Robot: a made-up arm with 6 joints.
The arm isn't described. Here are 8 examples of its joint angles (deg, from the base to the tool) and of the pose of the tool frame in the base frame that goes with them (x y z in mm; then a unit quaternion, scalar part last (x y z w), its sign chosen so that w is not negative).
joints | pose
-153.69 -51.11 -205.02 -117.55 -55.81 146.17 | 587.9 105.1 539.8 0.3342 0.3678 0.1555 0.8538
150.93 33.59 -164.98 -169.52 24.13 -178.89 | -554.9 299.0 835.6 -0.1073 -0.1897 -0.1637 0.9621
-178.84 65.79 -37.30 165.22 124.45 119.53 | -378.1 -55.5 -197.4 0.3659 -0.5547 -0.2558 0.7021
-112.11 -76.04 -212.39 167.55 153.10 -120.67 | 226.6 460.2 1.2 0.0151 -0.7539 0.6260 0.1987
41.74 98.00 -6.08 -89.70 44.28 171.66 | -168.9 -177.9 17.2 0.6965 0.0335 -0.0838 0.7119
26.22 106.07 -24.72 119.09 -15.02 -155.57 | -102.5 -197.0 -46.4 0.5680 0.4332 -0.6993 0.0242
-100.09 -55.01 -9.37 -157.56 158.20 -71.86 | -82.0 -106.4 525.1 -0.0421 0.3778 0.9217 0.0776
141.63 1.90 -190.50 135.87 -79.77 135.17 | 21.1 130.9 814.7 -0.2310 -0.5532 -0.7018 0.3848
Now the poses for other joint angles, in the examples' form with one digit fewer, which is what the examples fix.
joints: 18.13 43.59 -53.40 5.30 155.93 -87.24
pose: 229 91 92 -0.181 -0.228 0.761 0.580
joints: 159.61 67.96 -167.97 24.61 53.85 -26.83
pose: -829 285 394 0.002 -0.900 0.037 0.434
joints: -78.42 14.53 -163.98 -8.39 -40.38 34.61
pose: 52 -117 992 -0.012 0.095 0.900 0.426
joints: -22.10 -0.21 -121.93 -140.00 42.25 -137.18
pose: 450 -192 907 0.033 0.290 -0.876 0.383
